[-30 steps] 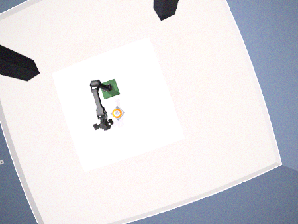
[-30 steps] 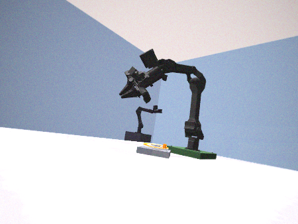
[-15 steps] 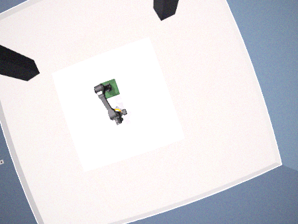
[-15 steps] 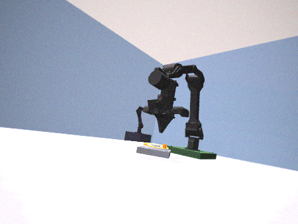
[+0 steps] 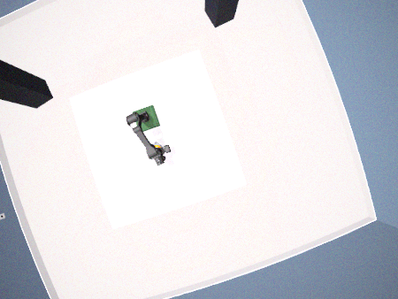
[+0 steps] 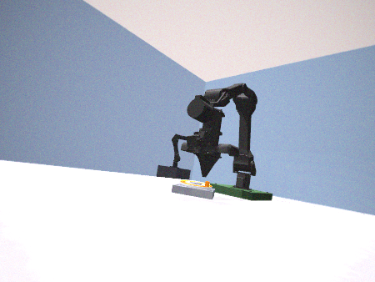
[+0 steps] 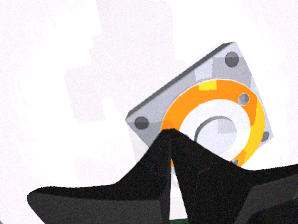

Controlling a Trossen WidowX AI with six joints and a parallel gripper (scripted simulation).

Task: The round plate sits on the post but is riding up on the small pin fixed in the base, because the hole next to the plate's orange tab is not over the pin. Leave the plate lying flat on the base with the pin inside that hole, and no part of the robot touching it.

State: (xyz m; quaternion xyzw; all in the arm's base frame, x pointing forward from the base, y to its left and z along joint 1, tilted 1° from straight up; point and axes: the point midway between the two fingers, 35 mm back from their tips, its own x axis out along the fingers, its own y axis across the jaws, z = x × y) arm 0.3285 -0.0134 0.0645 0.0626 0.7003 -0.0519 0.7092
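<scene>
The round plate is 3 cm behind my gripper tip, 2 cm to the right of it and 2 cm below it. From my gripper tip the other things lie so: grey base 4 cm to the right, 4 cm below, 3 cm behind.
</scene>
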